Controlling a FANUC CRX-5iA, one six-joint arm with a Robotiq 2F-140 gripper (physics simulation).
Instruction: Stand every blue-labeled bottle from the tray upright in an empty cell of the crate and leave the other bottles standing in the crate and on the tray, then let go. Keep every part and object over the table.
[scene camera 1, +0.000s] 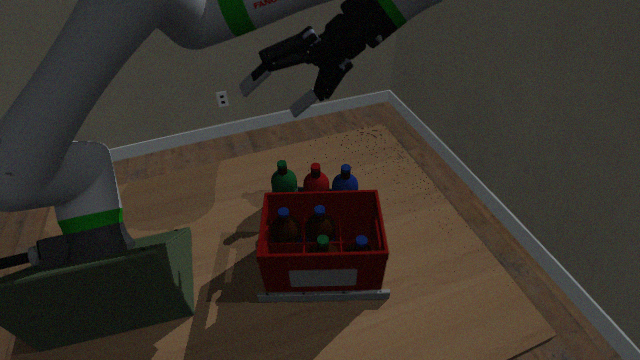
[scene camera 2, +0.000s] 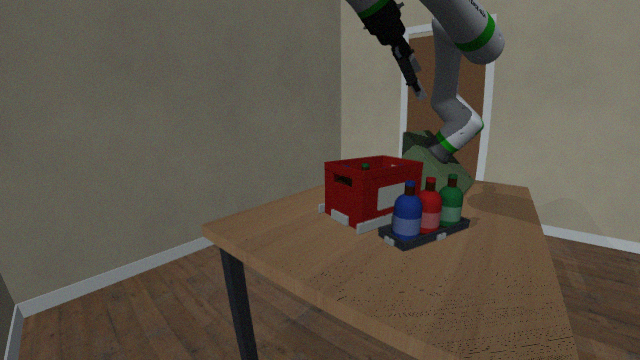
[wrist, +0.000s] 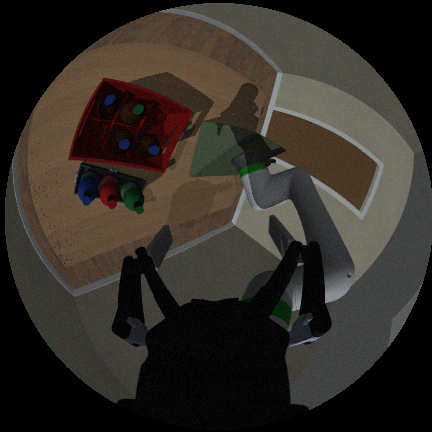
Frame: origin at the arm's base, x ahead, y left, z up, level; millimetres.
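Seen in the pictures: gripper, fingertip midpoint: (scene camera 1: 269, 102) (scene camera 2: 420, 83) (wrist: 218, 228); arm's base, origin of the base link: (scene camera 1: 100, 254) (scene camera 2: 435, 152) (wrist: 246, 155).
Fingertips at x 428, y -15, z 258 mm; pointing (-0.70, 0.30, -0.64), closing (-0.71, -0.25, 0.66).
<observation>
Offsets run from my fingertips to a thing's middle. "pt": to the spot under its first point. Level surfaces: height alone.
The blue-labeled bottle {191 mm ahead, 22 mm left, 341 mm down} (scene camera 1: 345, 183) (scene camera 2: 407, 215) (wrist: 87, 189), the red bottle {122 mm ahead, 65 mm left, 341 mm down} (scene camera 1: 316, 182) (scene camera 2: 430, 207) (wrist: 108, 190) and the green bottle {45 mm ahead, 119 mm left, 341 mm down} (scene camera 1: 284, 181) (scene camera 2: 451, 200) (wrist: 132, 196) stand upright in a row on the dark tray {pt 201 mm ahead, 76 mm left, 415 mm down} (scene camera 2: 424, 241). The red crate {63 mm ahead, 48 mm right, 336 mm down} (scene camera 1: 277, 275) (scene camera 2: 345, 205) beside it holds three blue-capped brown bottles and a green-capped bottle {29 mm ahead, 164 mm right, 338 mm down} (scene camera 1: 323, 242) (wrist: 137, 109). In scene camera 1 its back right and front left cells look empty. My gripper (scene camera 1: 277, 95) (scene camera 2: 419, 79) (wrist: 218, 228) is open and empty, high above the table and tilted; it touches no bottle.
Light stops (scene camera 1: 325, 296) (scene camera 2: 339, 217) edge the crate's foot. The arm stands on a green base (scene camera 1: 100, 290) (scene camera 2: 425, 160) (wrist: 215, 150) at the table's other end. The crate's walls rise beside the tray. The table {424 mm down} (scene camera 1: 440, 280) (scene camera 2: 300, 235) ends near the room's walls.
</observation>
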